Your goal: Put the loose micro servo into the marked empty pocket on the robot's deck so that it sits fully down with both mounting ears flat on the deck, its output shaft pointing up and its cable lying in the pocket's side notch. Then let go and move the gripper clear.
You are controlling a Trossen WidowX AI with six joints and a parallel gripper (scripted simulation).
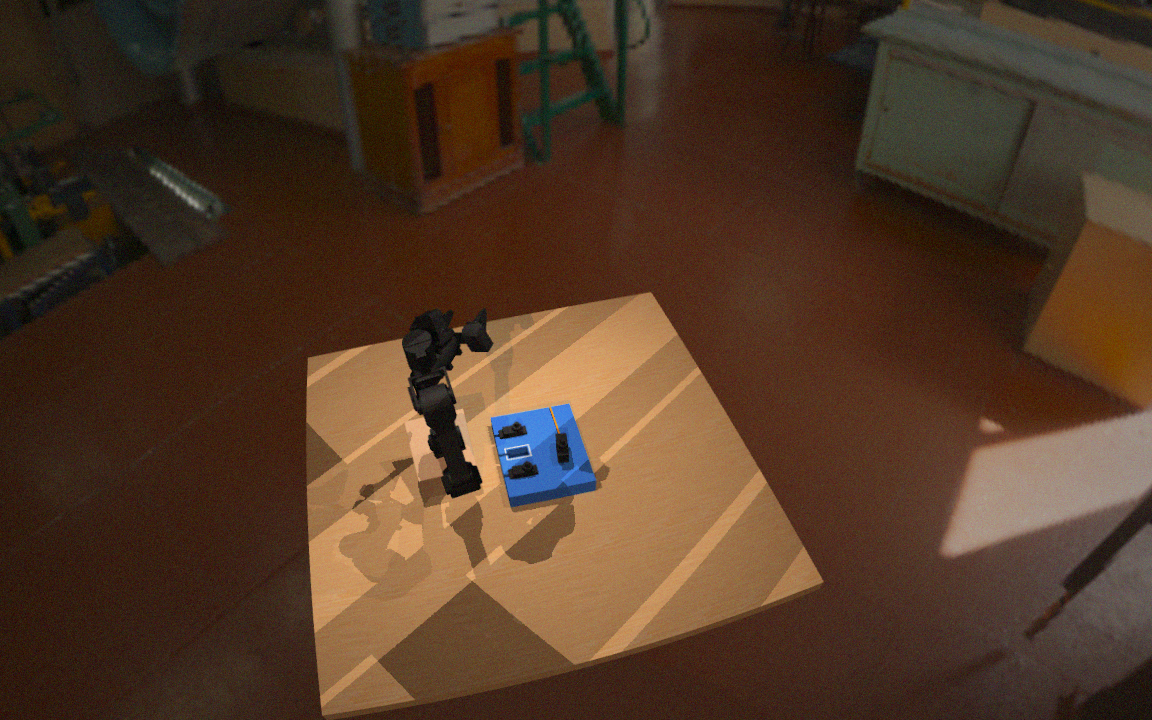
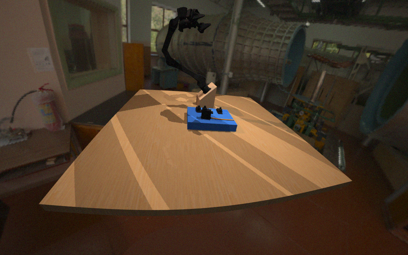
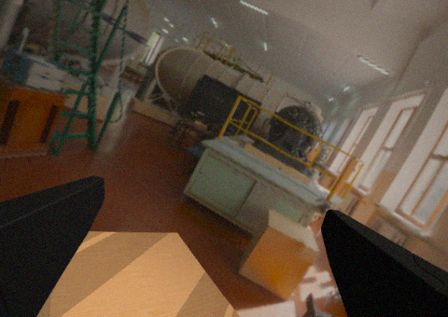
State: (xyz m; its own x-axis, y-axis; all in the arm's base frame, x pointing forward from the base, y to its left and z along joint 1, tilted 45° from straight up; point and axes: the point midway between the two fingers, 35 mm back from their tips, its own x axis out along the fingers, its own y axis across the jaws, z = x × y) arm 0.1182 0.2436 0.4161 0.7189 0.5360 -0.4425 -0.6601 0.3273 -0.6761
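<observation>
Now: gripper tip 60 cm above the blue deck, 20 cm short of it and 4 cm to the right of it.
</observation>
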